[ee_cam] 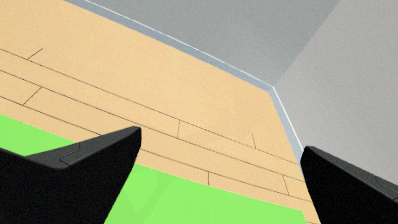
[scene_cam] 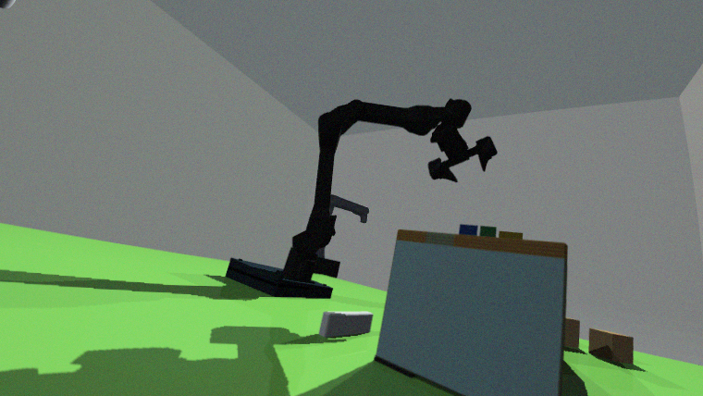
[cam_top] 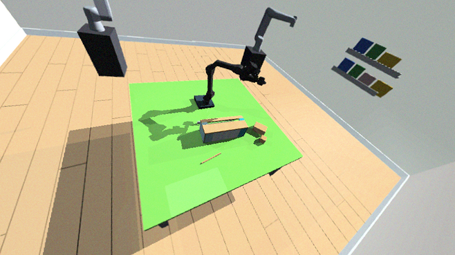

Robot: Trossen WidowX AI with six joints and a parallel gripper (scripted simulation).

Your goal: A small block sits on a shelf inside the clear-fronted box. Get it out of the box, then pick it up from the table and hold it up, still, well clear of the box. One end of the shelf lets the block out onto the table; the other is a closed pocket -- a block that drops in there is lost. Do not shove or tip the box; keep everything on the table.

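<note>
My gripper tip is now 35 cm above the box, 33 cm to the left of it and 15 cm short of it. From my gripper tip the other things lie so: thin stick: 47 cm to the right, 41 cm below, 41 cm ahead; then blue block: 34 cm to the right, 33 cm below, 16 cm ahead.
</note>
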